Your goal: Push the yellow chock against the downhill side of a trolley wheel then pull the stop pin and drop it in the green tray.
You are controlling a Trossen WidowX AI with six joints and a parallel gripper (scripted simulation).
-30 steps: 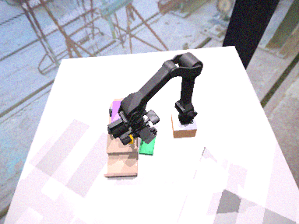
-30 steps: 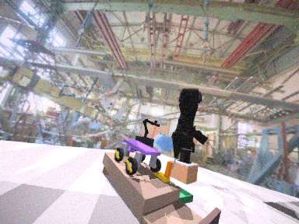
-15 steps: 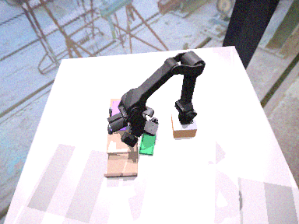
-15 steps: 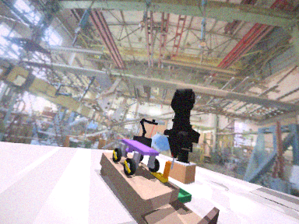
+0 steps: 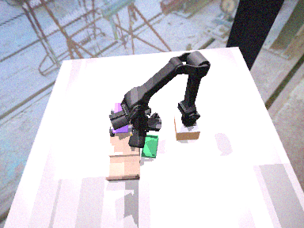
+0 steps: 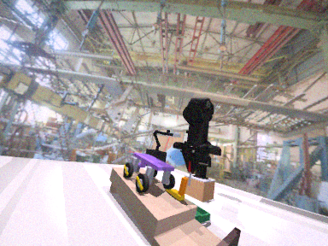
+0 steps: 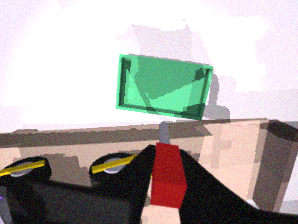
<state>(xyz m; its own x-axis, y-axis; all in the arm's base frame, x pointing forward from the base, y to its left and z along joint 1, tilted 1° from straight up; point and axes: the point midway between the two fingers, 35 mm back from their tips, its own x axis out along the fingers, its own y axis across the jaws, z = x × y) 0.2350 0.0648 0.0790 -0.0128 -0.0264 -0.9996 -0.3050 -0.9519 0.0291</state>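
Now: gripper tip 140 mm above the green tray and 20 mm past it. The rest, counted from my gripper tip: yellow chock: 60 mm ahead, 50 mm below, 10 mm to the right; then red-headed stop pin: right at my gripper tip; then purple trolley: 110 mm to the right, 90 mm ahead, 20 mm below.
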